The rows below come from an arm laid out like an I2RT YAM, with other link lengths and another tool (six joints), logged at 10 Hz.
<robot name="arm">
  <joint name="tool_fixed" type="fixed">
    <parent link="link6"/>
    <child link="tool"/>
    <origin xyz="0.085 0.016 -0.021" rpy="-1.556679 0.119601 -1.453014"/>
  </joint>
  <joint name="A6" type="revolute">
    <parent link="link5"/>
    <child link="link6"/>
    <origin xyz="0.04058 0 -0.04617" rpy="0 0 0"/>
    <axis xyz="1 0 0"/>
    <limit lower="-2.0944" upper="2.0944"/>
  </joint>
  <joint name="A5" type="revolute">
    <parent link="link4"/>
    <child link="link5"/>
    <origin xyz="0.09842 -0.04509 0.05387" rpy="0 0 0"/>
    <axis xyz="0 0 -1"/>
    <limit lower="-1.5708" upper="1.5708"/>
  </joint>
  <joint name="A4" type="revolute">
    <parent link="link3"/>
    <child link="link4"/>
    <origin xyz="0.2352 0.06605 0.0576" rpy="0 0 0"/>
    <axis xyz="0 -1 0"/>
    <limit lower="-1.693" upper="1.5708"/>
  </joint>
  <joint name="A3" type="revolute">
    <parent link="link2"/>
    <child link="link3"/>
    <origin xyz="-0.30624 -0.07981 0" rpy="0 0 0"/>
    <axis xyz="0 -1 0"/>
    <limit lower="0" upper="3.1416"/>
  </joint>
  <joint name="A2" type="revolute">
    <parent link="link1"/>
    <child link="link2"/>
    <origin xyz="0.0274 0.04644 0.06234" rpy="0 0 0"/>
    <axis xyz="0 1 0"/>
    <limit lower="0" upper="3.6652"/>
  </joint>
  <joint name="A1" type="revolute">
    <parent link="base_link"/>
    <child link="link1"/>
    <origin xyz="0 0 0.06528" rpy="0 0 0"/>
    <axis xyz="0 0 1"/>
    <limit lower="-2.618" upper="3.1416"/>
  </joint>
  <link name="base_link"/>
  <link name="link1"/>
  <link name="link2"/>
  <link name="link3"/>
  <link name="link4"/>
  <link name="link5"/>
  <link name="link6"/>
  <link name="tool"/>
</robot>
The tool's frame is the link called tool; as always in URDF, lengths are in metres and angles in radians.
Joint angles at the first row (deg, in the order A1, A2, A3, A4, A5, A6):
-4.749, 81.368, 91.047, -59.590, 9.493, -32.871
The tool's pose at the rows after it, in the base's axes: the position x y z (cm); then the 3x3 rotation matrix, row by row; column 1 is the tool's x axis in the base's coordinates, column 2 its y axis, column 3 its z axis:
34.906, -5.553, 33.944; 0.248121, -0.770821, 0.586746; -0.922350, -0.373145, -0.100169; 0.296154, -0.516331, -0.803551
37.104, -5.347, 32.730; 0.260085, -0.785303, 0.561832; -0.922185, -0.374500, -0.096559; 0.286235, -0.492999, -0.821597
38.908, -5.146, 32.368; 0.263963, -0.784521, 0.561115; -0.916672, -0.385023, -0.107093; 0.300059, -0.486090, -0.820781
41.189, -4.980, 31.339; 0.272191, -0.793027, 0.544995; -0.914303, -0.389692, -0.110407; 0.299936, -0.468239, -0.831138
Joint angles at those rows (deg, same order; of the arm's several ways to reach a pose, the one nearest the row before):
-4.046, 85.059, 93.329, -58.977, 9.405, -32.521
-3.431, 89.539, 95.442, -58.451, 9.667, -32.170
-2.640, 92.626, 97.634, -57.571, 10.719, -32.255
-2.112, 97.195, 100.709, -57.216, 11.248, -32.168

